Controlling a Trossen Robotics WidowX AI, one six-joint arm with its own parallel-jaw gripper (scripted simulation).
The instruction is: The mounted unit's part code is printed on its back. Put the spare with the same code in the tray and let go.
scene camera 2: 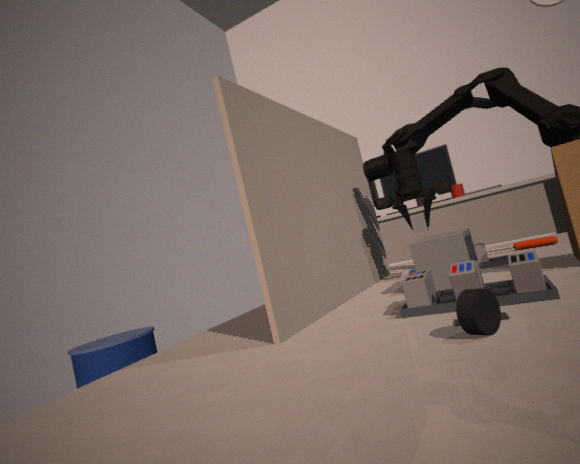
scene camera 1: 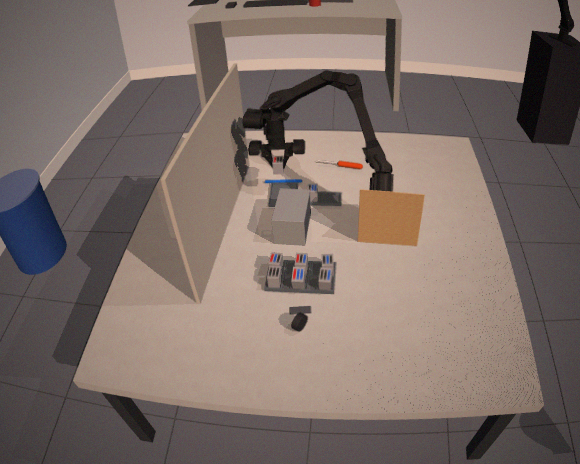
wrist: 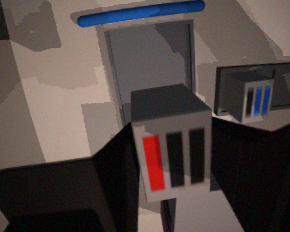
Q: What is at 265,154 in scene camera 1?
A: The gripper.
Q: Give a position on a beige divider board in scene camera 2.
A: At 313,229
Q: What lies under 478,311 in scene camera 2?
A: A black cylinder.
